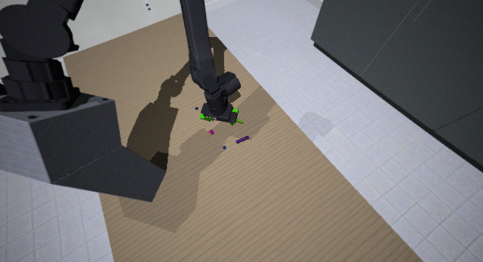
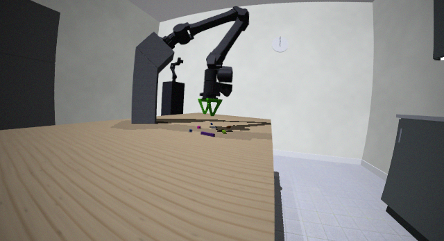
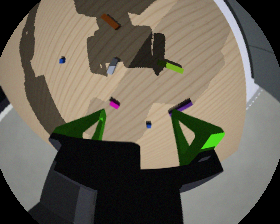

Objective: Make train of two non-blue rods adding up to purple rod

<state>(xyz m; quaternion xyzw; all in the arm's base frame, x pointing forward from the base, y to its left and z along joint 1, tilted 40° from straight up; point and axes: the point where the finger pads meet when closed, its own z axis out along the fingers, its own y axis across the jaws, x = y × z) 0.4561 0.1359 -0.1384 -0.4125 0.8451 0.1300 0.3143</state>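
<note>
The magenta rod is 6 cm behind my hand and 7 cm below it. From my hand the other things lie so: lime rod 8 cm ahead, 2 cm to the left, 7 cm below; grey rod 1 cm behind, 7 cm to the left, 7 cm below; purple rod 6 cm ahead, 8 cm to the right, 7 cm below.
</note>
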